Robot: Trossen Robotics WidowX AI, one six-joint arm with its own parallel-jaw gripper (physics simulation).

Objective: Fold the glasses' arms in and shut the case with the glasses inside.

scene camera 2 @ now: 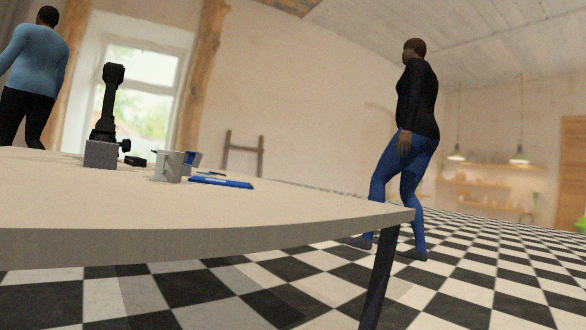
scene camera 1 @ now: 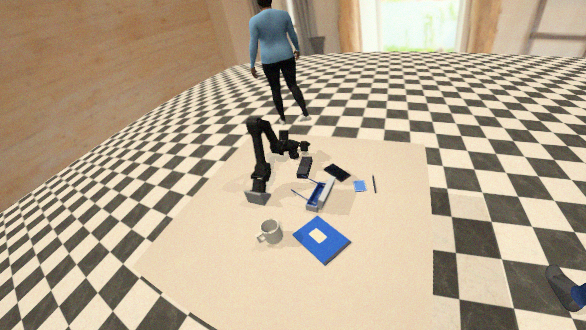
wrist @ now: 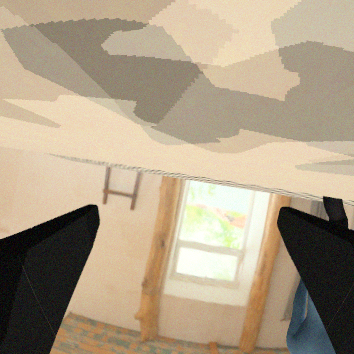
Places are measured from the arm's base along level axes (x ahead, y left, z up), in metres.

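Pixels of known places: gripper, fingertip midpoint: [wrist: 190, 215]; arm's base at its link origin: [scene camera 2: 101, 153] [scene camera 1: 258, 191].
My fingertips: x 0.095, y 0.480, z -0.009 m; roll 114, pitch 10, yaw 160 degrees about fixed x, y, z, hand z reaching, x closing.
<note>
Ahead of a thing's pixels: the offset from my fingertips to its top centre. "*": to the spot under its first point.
The glasses case @(* dx +0.274, dy -0.461, dz +0.054 m) [scene camera 1: 327, 192] [scene camera 2: 196, 160] stands open on the table, grey outside and blue inside, with its lid raised on the right side in scene camera 1. The dark blue glasses [scene camera 1: 301, 195] sit in it; their two thin arms stick out to the left over the case's edge, unfolded and apart. The lenses are too small to make out. My gripper [scene camera 1: 306, 146] [wrist: 190, 215] is open and empty, low over the far part of the table, beyond the black box and apart from the case. The case and glasses do not show in the wrist view.
A black box @(dx +0.068, dy -0.214, dz -0.002 m) [scene camera 1: 304, 167] [scene camera 2: 135, 161] lies between gripper and case. A dark flat phone @(dx +0.258, dy -0.217, dz -0.029 m) [scene camera 1: 337, 172], a blue note pad @(dx +0.399, dy -0.303, dz -0.032 m) [scene camera 1: 360, 186] and a pen @(dx +0.471, dy -0.275, dz -0.028 m) [scene camera 1: 374, 183] lie right of it. A grey mug @(* dx +0.110, dy -0.719, dz +0.047 m) [scene camera 1: 271, 232] [scene camera 2: 167, 166] and a blue book @(dx +0.291, dy -0.651, dz -0.029 m) [scene camera 1: 327, 246] [scene camera 2: 222, 182] are nearer the front.
</note>
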